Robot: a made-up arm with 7 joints. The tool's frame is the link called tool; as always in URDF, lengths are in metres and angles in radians. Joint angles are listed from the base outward.
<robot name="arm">
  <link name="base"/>
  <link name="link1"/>
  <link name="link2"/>
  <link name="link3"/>
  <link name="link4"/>
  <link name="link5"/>
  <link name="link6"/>
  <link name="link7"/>
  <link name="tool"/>
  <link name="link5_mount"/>
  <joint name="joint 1" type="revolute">
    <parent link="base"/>
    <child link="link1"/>
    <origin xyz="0 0 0.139"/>
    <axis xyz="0 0 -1"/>
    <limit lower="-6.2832" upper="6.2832"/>
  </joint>
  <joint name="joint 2" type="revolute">
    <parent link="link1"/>
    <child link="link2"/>
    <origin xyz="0 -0.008 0.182"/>
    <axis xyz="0 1 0"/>
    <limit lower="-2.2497" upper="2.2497"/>
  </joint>
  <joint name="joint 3" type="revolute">
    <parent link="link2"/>
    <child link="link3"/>
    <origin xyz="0 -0.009 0.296"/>
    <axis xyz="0 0 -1"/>
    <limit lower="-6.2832" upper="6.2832"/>
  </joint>
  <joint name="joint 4" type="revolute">
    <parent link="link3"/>
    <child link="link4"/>
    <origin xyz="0 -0.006 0.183"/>
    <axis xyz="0 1 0"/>
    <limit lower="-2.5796" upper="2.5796"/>
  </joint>
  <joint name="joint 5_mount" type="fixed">
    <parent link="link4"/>
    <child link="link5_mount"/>
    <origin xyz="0 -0.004 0.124"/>
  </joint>
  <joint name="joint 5" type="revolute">
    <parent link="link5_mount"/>
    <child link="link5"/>
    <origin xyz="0 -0.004 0.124"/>
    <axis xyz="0 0 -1"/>
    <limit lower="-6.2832" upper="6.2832"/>
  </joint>
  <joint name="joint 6" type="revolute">
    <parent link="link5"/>
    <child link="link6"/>
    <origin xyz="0 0 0.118"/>
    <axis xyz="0 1 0"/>
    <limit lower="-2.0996" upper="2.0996"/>
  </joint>
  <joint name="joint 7" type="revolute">
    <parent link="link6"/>
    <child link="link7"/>
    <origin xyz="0 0 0.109"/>
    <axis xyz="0 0 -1"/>
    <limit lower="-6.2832" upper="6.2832"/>
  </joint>
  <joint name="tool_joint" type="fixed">
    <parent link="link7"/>
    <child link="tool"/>
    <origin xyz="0 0 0" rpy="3.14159 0 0"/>
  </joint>
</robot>
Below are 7 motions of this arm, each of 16 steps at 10 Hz.
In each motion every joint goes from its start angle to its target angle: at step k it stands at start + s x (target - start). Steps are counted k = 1, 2, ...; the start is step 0. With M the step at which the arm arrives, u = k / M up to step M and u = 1 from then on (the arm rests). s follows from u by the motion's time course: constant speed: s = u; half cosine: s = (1 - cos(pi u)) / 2; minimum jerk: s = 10 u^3 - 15 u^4 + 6 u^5.
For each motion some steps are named. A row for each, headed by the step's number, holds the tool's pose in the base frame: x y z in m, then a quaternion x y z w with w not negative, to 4 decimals.
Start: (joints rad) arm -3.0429 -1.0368 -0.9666 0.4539 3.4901 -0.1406 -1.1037
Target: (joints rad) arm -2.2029 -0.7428 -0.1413 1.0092 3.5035 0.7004 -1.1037
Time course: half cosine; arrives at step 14
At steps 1, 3, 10, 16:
1: 0.6764 -0.2292 0.9043 -0.7245 -0.5834 0.0417 0.3646
3: 0.6215 -0.2784 0.9371 -0.7666 -0.5370 0.0427 0.3495
10: 0.1946 -0.3118 1.1062 -0.9564 -0.1093 0.0276 0.2693
16: 0.1269 -0.2451 1.1212 -0.9674 0.0192 0.0157 0.2521

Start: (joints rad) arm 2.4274 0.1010 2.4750 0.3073 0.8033 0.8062 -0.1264
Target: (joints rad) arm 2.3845 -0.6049 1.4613 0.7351 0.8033 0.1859 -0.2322
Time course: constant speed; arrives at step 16
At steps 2, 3, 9, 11, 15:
2: 0.0583 0.2063 1.2031 0.8191 0.3190 -0.4089 0.2451
3: 0.0715 0.2461 1.1921 0.8000 0.3477 -0.4079 0.2699
9: 0.1077 0.4445 1.1019 0.6522 0.5347 -0.3922 0.3673
11: 0.1072 0.4920 1.0695 0.5926 0.5991 -0.3833 0.3781
15: 0.0991 0.5572 1.0122 0.4631 0.7232 -0.3600 0.3646

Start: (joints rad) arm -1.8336 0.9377 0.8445 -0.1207 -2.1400 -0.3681 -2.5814
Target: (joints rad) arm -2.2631 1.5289 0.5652 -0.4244 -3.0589 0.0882 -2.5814
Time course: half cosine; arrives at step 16
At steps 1, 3, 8, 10, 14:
1: -0.1730 0.7106 0.9241 0.8704 -0.3012 0.0906 0.3788
3: -0.2118 0.7248 0.8948 0.8786 -0.2384 0.1114 0.3984
8: -0.4280 0.7381 0.7279 0.8516 0.1201 0.1925 0.4725
10: -0.5176 0.7118 0.6530 0.8015 0.2789 0.2044 0.4880
14: -0.6237 0.6506 0.5520 0.6989 0.4819 0.1892 0.4935

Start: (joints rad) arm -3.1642 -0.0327 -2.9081 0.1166 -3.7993 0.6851 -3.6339
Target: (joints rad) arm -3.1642 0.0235 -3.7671 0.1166 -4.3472 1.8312 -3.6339
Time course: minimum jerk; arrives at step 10
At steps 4, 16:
4: 0.0039 -0.0673 1.2250 -0.6971 -0.5470 -0.4439 0.1333
16: 0.0498 -0.0719 1.1414 -0.2748 -0.5651 -0.5879 0.5094

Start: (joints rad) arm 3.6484 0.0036 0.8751 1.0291 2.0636 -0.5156 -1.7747
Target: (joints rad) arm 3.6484 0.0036 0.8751 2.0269 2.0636 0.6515 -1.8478
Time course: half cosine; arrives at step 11
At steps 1, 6, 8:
1: -0.1022 0.4156 1.0080 0.5069 0.6034 -0.1458 0.5980
6: -0.0543 0.4864 0.7934 0.5571 0.4586 -0.4095 0.5583
8: -0.0230 0.4698 0.6906 0.5918 0.3491 -0.4890 0.5374

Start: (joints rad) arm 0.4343 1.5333 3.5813 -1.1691 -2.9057 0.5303 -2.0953
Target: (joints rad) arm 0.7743 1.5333 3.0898 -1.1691 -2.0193 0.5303 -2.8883
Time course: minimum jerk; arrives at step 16
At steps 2, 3, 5, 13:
2: 0.4787 -0.4492 -0.0595 -0.1531 0.2310 0.3661 0.8884
3: 0.4764 -0.4500 -0.0617 -0.1525 0.2302 0.3621 0.8903
5: 0.4679 -0.4533 -0.0695 -0.1514 0.2253 0.3461 0.8981
13: 0.4455 -0.4759 -0.0893 -0.1805 0.1422 0.2447 0.9420

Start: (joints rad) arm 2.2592 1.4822 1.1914 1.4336 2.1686 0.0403 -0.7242
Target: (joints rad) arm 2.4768 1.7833 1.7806 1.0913 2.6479 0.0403 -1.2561
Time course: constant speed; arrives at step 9
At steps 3, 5, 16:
3: -0.7548 -0.1086 0.2473 0.6450 -0.0968 0.7167 0.2469
5: -0.7792 -0.0991 0.2646 0.6784 -0.1215 0.6970 0.1980
16: -0.8184 -0.1027 0.2738 0.7191 -0.1694 0.6690 0.0814

